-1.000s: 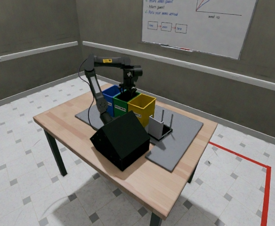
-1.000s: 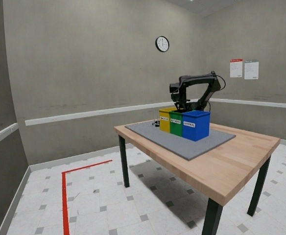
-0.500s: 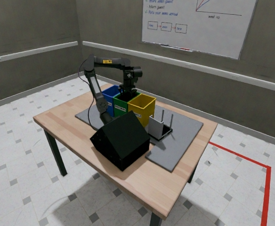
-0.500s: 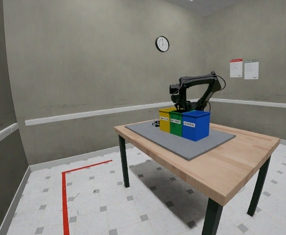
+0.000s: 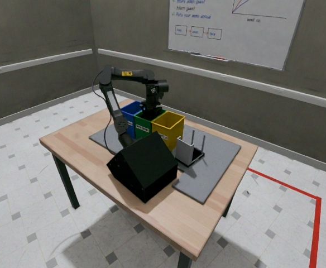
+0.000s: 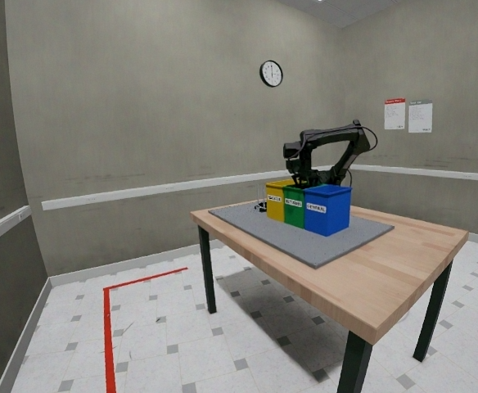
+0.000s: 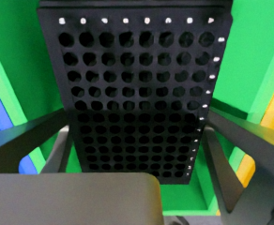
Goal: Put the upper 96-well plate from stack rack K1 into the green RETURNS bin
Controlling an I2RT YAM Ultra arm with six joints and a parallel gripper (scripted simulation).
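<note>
My hand is right at the black 96-well plate. From my hand the other things lie so: green returns bin: 7 cm below; then blue bin: 2 cm behind, 13 cm to the left, 7 cm below; then yellow bin: 2 cm ahead, 13 cm to the right, 7 cm below.
</note>
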